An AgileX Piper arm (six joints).
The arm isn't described. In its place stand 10 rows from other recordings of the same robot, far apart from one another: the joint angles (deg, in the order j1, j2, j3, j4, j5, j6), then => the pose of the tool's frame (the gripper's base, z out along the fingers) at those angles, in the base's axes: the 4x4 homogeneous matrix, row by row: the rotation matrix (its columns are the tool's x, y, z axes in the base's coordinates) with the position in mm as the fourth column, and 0 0 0 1 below.
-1.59 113.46 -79.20 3.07 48.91 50.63 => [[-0.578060 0.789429 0.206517 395.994], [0.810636 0.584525 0.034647 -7.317], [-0.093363 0.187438 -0.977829 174.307], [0 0 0 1]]
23.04 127.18 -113.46 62.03 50.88 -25.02 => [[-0.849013 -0.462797 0.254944 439.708], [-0.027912 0.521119 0.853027 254.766], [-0.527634 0.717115 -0.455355 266.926], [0 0 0 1]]
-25.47 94.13 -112.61 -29.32 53.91 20.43 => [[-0.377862 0.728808 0.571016 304.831], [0.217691 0.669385 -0.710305 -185.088], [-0.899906 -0.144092 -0.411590 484.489], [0 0 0 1]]
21.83 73.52 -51.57 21.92 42.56 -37.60 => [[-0.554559 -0.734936 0.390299 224.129], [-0.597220 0.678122 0.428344 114.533], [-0.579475 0.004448 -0.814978 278.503], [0 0 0 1]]
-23.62 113.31 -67.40 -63.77 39.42 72.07 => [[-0.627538 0.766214 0.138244 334.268], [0.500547 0.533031 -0.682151 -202.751], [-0.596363 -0.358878 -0.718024 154.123], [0 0 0 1]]
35.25 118.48 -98.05 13.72 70.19 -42.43 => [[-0.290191 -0.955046 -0.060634 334.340], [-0.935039 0.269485 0.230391 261.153], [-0.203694 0.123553 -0.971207 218.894], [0 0 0 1]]
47.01 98.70 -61.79 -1.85 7.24 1.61 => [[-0.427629 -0.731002 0.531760 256.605], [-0.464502 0.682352 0.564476 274.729], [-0.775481 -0.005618 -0.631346 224.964], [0 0 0 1]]
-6.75 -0.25 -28.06 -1.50 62.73 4.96 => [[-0.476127 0.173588 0.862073 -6.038], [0.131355 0.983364 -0.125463 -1.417], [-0.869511 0.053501 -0.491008 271.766], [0 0 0 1]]
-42.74 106.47 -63.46 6.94 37.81 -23.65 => [[-0.882703 0.408572 0.232174 262.166], [0.392544 0.912680 -0.113687 -233.081], [-0.258350 -0.009213 -0.966007 157.856], [0 0 0 1]]
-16.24 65.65 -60.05 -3.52 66.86 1.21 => [[-0.887441 0.297319 0.352206 194.991], [0.255326 0.953289 -0.161396 -62.149], [-0.383740 -0.053302 -0.921902 331.651], [0 0 0 1]]
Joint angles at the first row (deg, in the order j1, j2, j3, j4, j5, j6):
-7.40, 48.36, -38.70, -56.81, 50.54, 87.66
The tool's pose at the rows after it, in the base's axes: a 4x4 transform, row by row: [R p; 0 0 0 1], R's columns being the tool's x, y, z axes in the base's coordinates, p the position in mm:
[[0.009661 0.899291 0.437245 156.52], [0.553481 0.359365 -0.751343 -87.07], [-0.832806 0.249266 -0.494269 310.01], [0 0 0 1]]
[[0.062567 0.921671 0.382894 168.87], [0.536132 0.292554 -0.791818 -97.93], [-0.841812 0.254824 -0.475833 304.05], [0 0 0 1]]
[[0.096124 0.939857 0.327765 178.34], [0.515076 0.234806 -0.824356 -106.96], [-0.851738 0.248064 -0.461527 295.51], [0 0 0 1]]
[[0.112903 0.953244 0.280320 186.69], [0.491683 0.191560 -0.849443 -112.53], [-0.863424 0.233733 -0.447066 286.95], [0 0 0 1]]
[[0.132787 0.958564 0.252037 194.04], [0.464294 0.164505 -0.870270 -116.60], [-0.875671 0.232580 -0.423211 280.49], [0 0 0 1]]
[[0.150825 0.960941 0.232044 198.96], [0.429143 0.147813 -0.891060 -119.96], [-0.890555 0.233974 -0.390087 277.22], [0 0 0 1]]
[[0.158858 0.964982 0.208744 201.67], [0.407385 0.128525 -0.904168 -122.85], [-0.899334 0.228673 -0.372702 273.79], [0 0 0 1]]
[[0.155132 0.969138 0.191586 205.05], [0.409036 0.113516 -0.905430 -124.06], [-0.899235 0.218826 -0.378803 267.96], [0 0 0 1]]
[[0.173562 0.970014 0.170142 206.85], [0.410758 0.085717 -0.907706 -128.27], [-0.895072 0.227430 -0.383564 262.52], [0 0 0 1]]
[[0.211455 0.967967 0.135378 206.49], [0.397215 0.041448 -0.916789 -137.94], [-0.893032 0.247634 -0.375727 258.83], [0 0 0 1]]
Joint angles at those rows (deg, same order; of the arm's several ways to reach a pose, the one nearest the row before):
-9.10, 54.47, -39.84, -59.57, 51.28, 94.59
-10.93, 58.99, -40.40, -64.33, 51.45, 101.72
-12.14, 63.00, -40.46, -68.44, 52.41, 107.87
-12.33, 66.57, -40.46, -71.81, 54.14, 112.95
-12.33, 69.48, -40.46, -75.19, 55.46, 117.82
-12.33, 71.52, -40.47, -78.48, 56.91, 121.77
-12.52, 73.08, -40.47, -80.18, 58.20, 124.05
-12.52, 74.67, -40.47, -80.32, 58.71, 125.27
-13.42, 76.14, -40.47, -80.71, 58.72, 127.46
-15.68, 77.65, -40.68, -82.02, 58.69, 130.46

